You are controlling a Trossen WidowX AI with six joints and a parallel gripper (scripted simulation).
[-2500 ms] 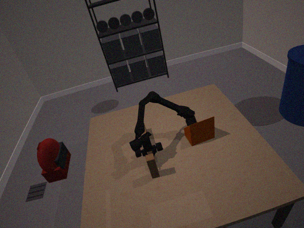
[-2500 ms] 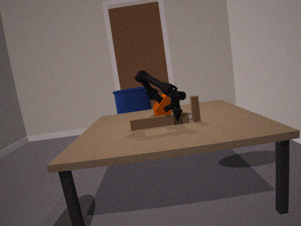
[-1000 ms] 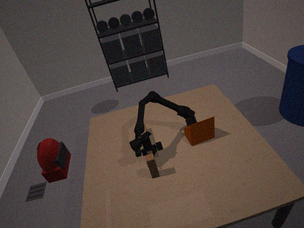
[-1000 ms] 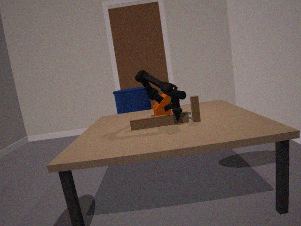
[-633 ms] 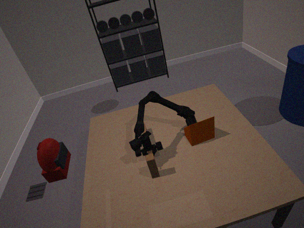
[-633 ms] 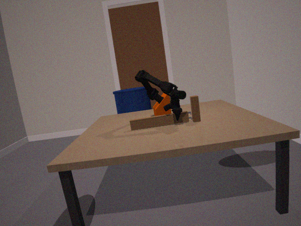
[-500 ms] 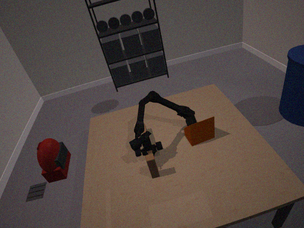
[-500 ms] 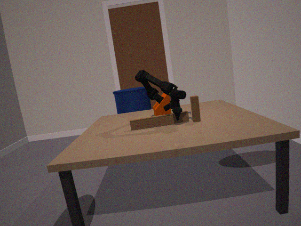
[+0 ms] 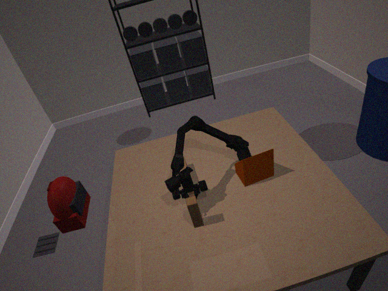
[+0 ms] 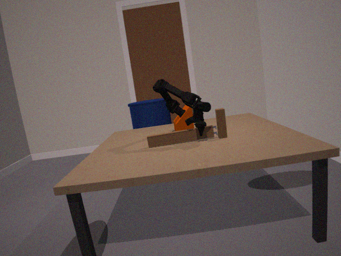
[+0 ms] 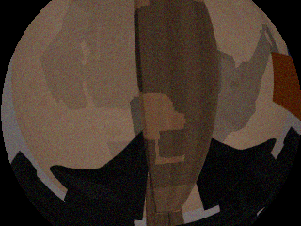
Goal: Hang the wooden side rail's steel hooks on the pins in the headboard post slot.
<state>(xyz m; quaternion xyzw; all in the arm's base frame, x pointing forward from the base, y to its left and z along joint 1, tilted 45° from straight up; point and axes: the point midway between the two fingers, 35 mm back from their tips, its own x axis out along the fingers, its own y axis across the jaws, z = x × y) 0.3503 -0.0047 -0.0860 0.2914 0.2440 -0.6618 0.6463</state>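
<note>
My gripper tip is 13 cm to the right of the headboard post, 5 cm below it and 1 cm short of it.
</note>
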